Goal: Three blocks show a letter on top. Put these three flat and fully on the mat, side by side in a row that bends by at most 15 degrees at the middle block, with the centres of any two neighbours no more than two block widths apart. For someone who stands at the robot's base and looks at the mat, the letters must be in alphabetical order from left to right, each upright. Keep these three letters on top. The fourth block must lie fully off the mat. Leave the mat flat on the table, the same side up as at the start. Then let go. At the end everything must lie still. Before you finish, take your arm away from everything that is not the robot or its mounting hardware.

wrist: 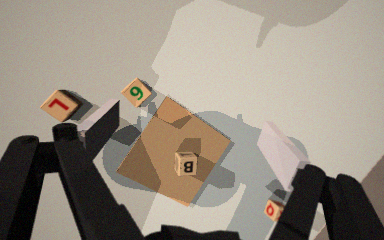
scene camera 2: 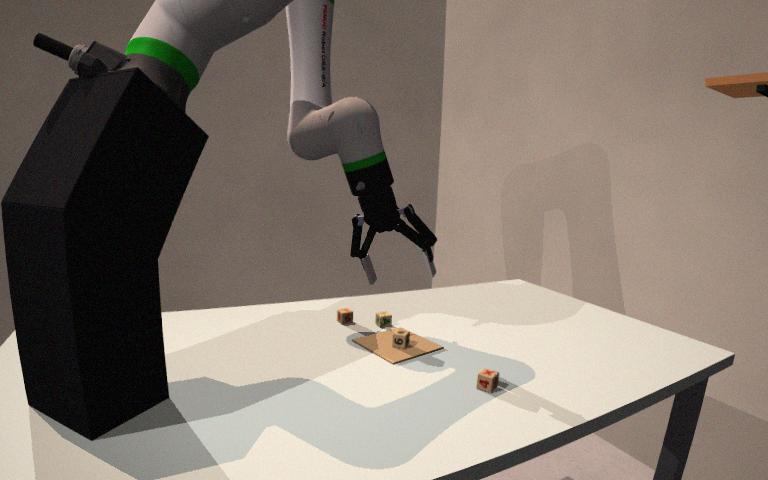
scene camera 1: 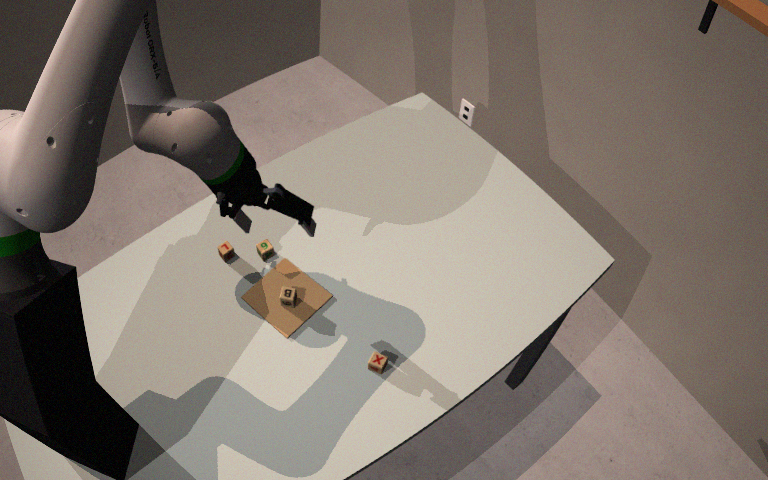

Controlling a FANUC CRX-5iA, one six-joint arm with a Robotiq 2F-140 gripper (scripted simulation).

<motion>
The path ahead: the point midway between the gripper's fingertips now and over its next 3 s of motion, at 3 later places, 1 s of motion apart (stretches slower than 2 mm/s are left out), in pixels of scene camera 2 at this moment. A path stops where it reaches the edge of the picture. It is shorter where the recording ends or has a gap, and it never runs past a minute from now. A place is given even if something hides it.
The gripper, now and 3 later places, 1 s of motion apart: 402,278; 354,289; 391,290; 421,315
</motion>
